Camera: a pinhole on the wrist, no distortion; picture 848 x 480 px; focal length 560.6 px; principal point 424.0 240.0 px. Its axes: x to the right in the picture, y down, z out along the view. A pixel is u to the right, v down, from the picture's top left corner.
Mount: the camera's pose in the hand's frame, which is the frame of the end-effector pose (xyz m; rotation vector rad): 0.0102 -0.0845 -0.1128 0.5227 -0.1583 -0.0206
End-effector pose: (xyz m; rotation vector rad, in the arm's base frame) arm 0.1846 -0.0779 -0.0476 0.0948 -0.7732 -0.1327
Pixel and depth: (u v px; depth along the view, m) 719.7 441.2 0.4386
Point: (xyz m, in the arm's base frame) 0.0254 -0.2943 0.3099
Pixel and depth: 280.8 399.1 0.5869
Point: -0.3145 -0.2777 0.0827
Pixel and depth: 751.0 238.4 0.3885
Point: 0.1064 -0.4017 0.2121
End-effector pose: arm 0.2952 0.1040 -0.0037 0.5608 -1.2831 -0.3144
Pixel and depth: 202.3 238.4 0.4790
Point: -0.0031 -0.0815 -0.3339
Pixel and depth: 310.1 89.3 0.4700
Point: 0.0862 -0.2099 -0.3262
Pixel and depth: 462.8 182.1 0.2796
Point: 0.2028 -0.1198 -0.1332
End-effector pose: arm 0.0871 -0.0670 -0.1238 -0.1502 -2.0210 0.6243
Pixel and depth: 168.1 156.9 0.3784
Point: 0.1124 -0.4689 -0.2044
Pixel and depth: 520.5 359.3 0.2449
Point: -0.0038 -0.2501 -0.0846
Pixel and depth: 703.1 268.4 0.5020
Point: -0.2647 -0.4185 0.0318
